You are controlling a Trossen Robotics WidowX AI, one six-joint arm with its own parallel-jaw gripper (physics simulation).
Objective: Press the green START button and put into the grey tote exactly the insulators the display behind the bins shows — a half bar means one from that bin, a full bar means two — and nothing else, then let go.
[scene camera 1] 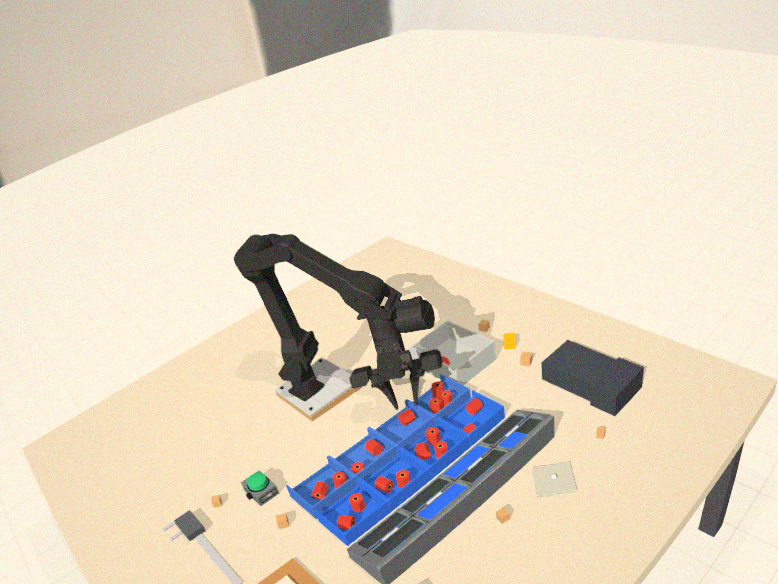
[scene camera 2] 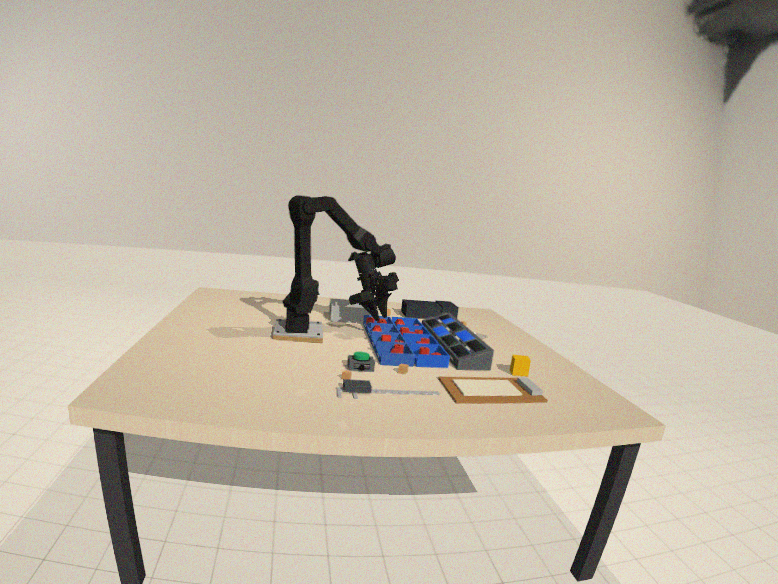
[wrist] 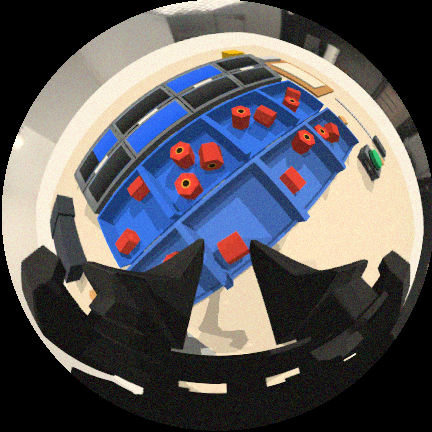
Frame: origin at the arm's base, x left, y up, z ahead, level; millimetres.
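Where they show: gripper, fingertip midpoint: (scene camera 1: 406, 407) (scene camera 2: 381, 319) (wrist: 226, 244); arm's base, origin of the base link: (scene camera 1: 306, 388) (scene camera 2: 296, 329).
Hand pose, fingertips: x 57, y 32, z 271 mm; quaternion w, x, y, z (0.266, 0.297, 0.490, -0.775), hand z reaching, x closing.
Things, the pixels of their centre, and the offset from my fingertips. "spot": a spot on its surface instead.
- grey tote, body centre: (scene camera 1: 452, 353) (scene camera 2: 351, 311) dz -57, dx +218, dy -27 mm
- green START button, body centre: (scene camera 1: 258, 485) (scene camera 2: 361, 360) (wrist: 372, 160) dz -122, dx -320, dy -34 mm
- dark box, body centre: (scene camera 1: 591, 374) (wrist: 64, 238) (scene camera 2: 429, 309) dz +260, dx +306, dy -26 mm
- yellow block, body centre: (scene camera 1: 509, 341) dz +20, dx +337, dy -41 mm
- caliper, body centre: (scene camera 1: 201, 550) (scene camera 2: 390, 390) (wrist: 365, 124) dz -89, dx -500, dy -45 mm
- wood-framed board, surface spot: (scene camera 2: 449, 391) spot: dz +56, dx -490, dy -50 mm
My gripper (scene camera 1: 406, 405) (scene camera 2: 381, 316) (wrist: 226, 244) is open and empty, its fingertips at the arm-side edge of the blue bins (scene camera 1: 324, 520) (scene camera 2: 432, 360) (wrist: 240, 200). In the wrist view a red insulator (scene camera 1: 407, 416) (wrist: 233, 247) lies beyond the fingertip gap, near its bin's outer wall. The other bins hold more red insulators. The display (scene camera 1: 477, 494) (scene camera 2: 474, 360) (wrist: 194, 77) shows two full blue bars, and a half bar towards its tote end. A red insulator (scene camera 1: 445, 360) shows in the grey tote (scene camera 1: 482, 366) (scene camera 2: 351, 311), partly hidden by the gripper. The green START button (scene camera 1: 257, 480) (scene camera 2: 361, 356) (wrist: 376, 159) stands beside the bins.
A dark box (scene camera 1: 587, 377) (scene camera 2: 419, 308) (wrist: 70, 245) stands past the display's tote end. A yellow block (scene camera 1: 509, 340) is near the tote. A caliper (scene camera 1: 189, 525) (scene camera 2: 356, 386) and a wood-framed board (scene camera 2: 449, 391) lie beyond the button end. Small orange cubes are scattered about.
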